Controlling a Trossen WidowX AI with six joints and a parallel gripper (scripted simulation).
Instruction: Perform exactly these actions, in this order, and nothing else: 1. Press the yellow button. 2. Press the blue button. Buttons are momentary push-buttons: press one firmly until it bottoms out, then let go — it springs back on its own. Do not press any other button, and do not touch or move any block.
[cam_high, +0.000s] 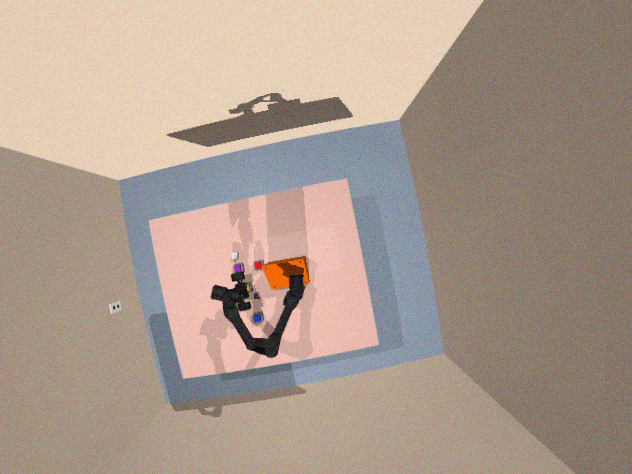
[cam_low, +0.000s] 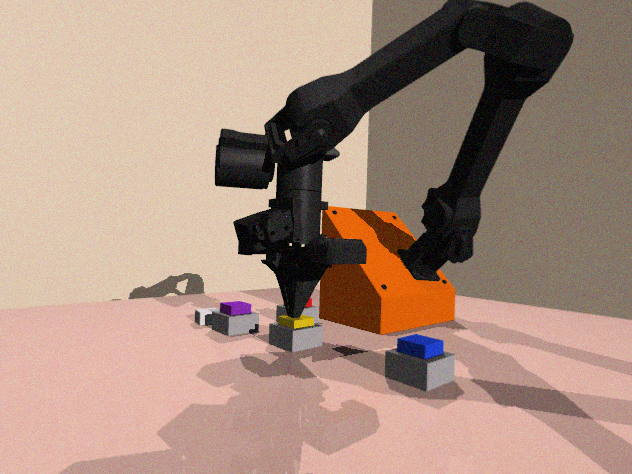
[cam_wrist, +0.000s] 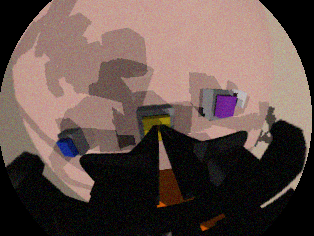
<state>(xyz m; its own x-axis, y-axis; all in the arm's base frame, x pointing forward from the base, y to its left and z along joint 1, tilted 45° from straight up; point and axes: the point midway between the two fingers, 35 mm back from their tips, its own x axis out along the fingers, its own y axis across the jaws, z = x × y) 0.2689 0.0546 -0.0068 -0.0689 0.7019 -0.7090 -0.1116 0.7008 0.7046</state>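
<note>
The yellow button is 1 cm below my gripper tip. The rest, counted from my gripper tip: blue button 4 cm behind, 16 cm to the left; then purple button 3 cm ahead, 10 cm to the right; then red button 8 cm behind, 11 cm to the right.
</note>
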